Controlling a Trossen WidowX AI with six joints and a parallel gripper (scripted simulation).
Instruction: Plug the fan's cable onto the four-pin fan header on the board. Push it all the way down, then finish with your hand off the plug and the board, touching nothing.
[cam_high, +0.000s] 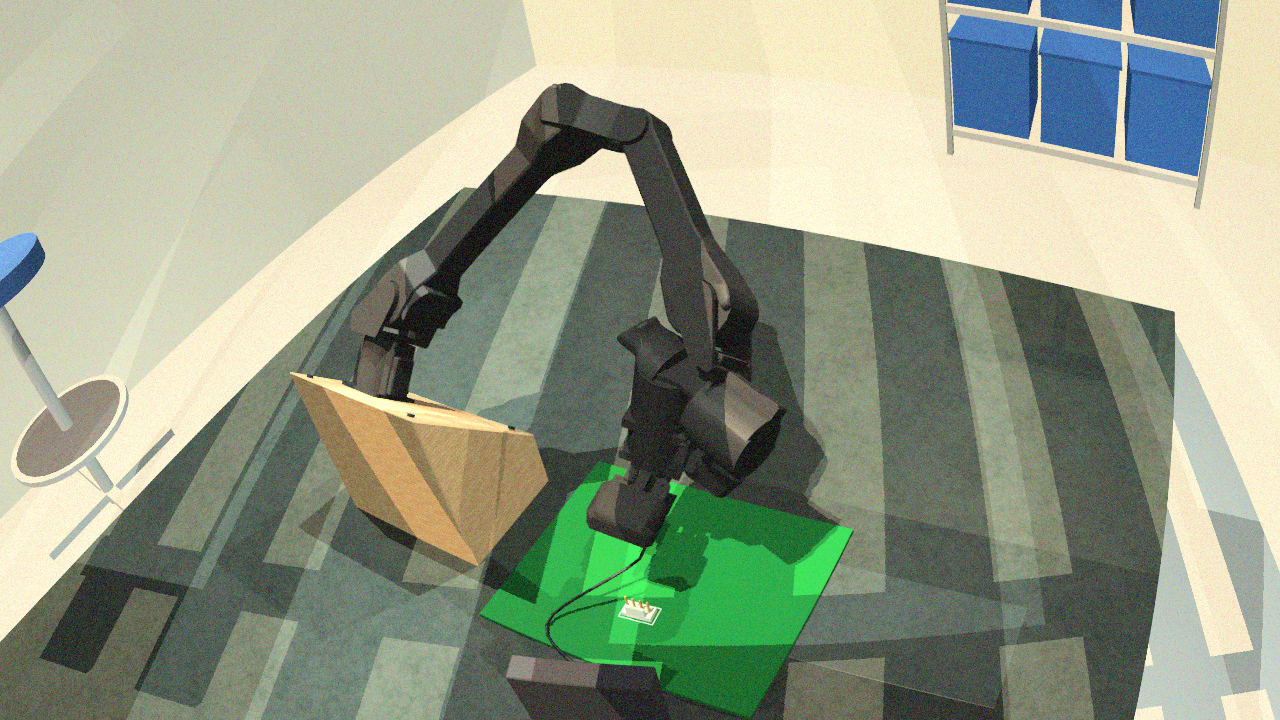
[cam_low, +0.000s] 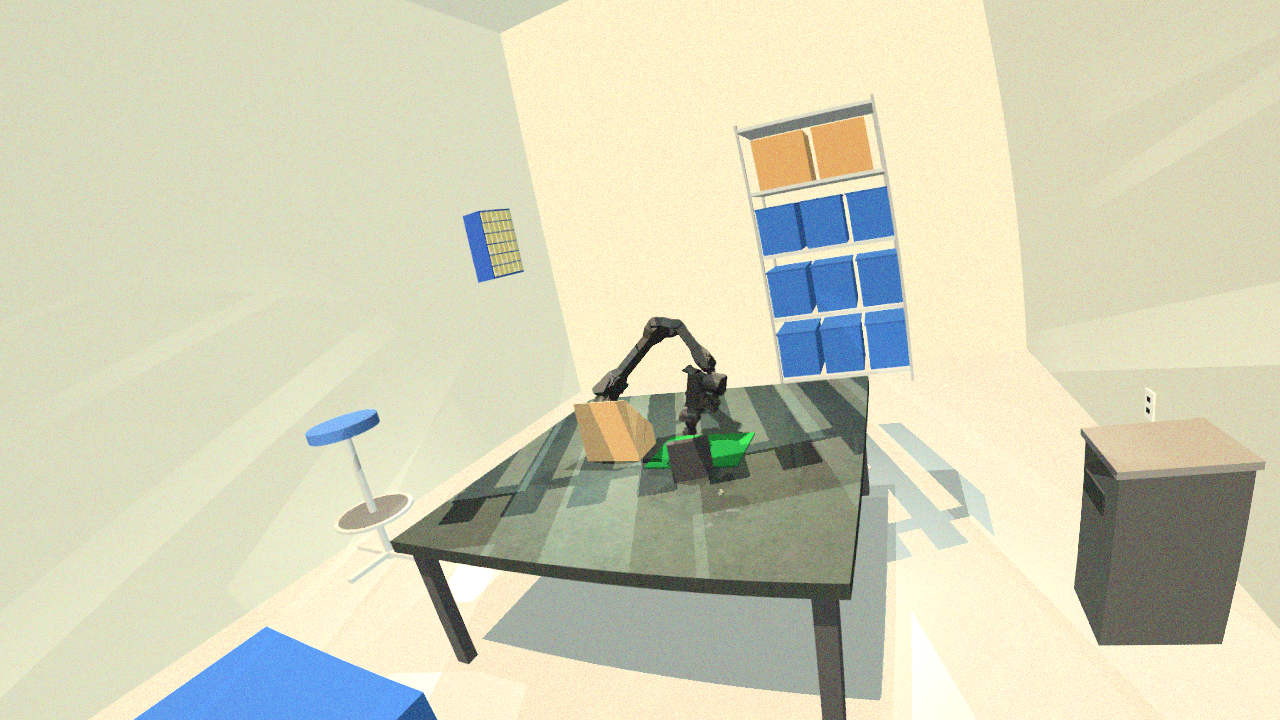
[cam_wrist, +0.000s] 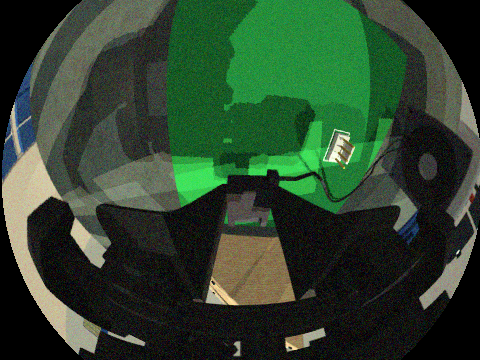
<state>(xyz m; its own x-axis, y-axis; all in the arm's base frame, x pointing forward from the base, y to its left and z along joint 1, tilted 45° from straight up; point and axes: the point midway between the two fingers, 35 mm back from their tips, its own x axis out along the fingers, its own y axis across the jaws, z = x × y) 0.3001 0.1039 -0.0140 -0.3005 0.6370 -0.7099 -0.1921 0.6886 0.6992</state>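
Right now my gripper tip is 4 cm short of the green board, 4 cm to the left of it and 6 cm above it. Round my gripper tip: dark fan: 9 cm ahead, 21 cm to the right, 1 cm above; fan plug: 1 cm behind; white four-pin header: 4 cm ahead, 9 cm to the right, 5 cm below.
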